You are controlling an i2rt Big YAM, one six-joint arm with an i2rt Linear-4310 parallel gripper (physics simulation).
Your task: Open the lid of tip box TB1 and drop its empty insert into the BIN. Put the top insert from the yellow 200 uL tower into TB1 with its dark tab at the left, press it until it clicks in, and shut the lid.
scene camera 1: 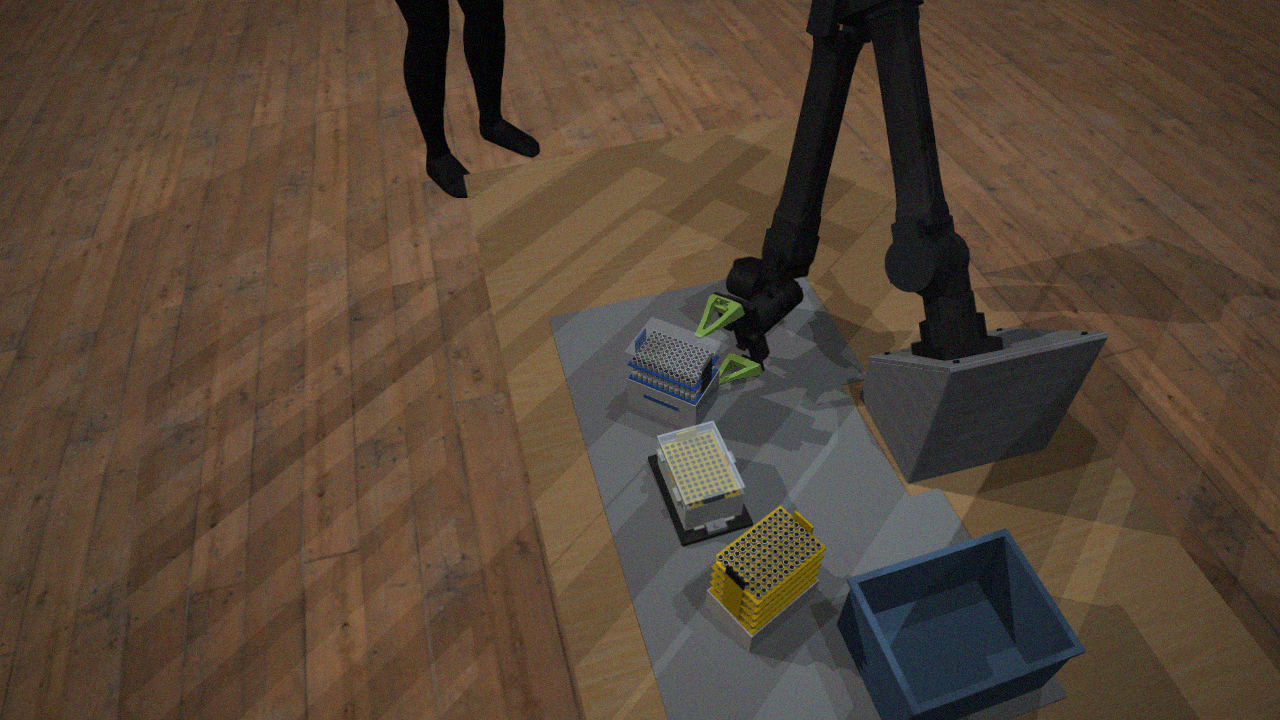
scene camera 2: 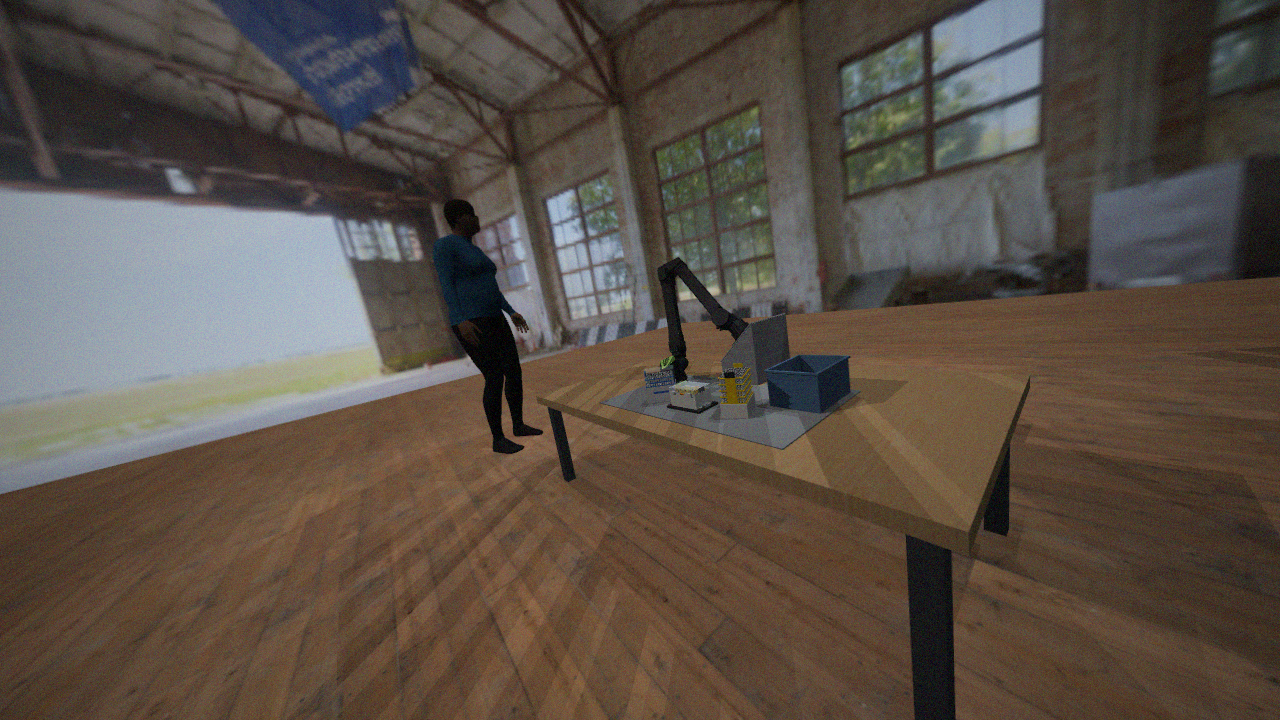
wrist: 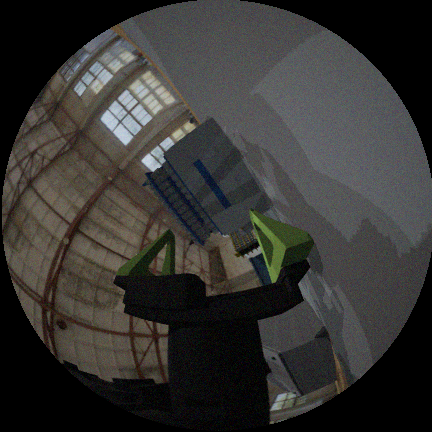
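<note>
Tip box TB1 (scene camera 1: pixel 707 510) (scene camera 2: pixel 690 395) is a pale box on a black base. Its clear lid looks shut, with a yellow-dotted insert showing through. The yellow 200 uL tower (scene camera 1: pixel 769 573) (scene camera 2: pixel 736 385) stands on a pale base, turned askew, with its dark tab at the left in scene camera 1. The blue BIN (scene camera 1: pixel 866 649) (scene camera 2: pixel 808 386) stands beyond the tower. My gripper (scene camera 1: pixel 709 358) (scene camera 2: pixel 665 362) (wrist: pixel 208 223) is open and empty, beside the blue-trimmed tip rack at the mat's far end, away from TB1. Whether the fingers touch the rack is unclear.
The blue-trimmed rack (scene camera 1: pixel 660 401) (wrist: pixel 220 175) stands on the grey mat (scene camera 1: pixel 595 429) close to my fingers. The arm's grey mounting block (scene camera 1: pixel 984 411) (scene camera 2: pixel 769 349) stands behind the mat. A person (scene camera 2: pixel 469 286) stands beyond the table (scene camera 2: pixel 930 447).
</note>
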